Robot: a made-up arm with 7 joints. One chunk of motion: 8 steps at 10 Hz.
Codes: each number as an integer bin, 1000 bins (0 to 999) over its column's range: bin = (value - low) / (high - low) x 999, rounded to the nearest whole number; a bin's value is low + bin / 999 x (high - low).
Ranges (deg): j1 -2..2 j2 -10..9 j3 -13..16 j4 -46..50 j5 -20..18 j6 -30..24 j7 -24..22
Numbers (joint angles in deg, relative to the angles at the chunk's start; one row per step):
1: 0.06 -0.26 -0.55 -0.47 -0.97 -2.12 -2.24
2: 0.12 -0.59 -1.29 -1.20 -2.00 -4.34 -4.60
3: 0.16 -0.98 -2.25 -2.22 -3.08 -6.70 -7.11
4: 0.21 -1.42 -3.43 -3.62 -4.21 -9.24 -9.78
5: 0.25 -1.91 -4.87 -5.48 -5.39 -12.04 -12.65
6: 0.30 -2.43 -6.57 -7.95 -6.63 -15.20 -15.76
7: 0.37 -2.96 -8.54 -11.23 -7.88 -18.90 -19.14
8: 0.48 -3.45 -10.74 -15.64 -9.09 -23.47 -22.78
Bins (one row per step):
1: 514 512 429 474 500 516 473
2: 529 495 403 466 473 475 421
3: 539 474 370 456 445 431 367
4: 552 451 330 441 415 384 309
5: 562 425 280 422 384 332 246
6: 574 398 222 396 351 274 179
7: 592 370 154 362 319 205 106
8: 619 344 78 316 287 121 26

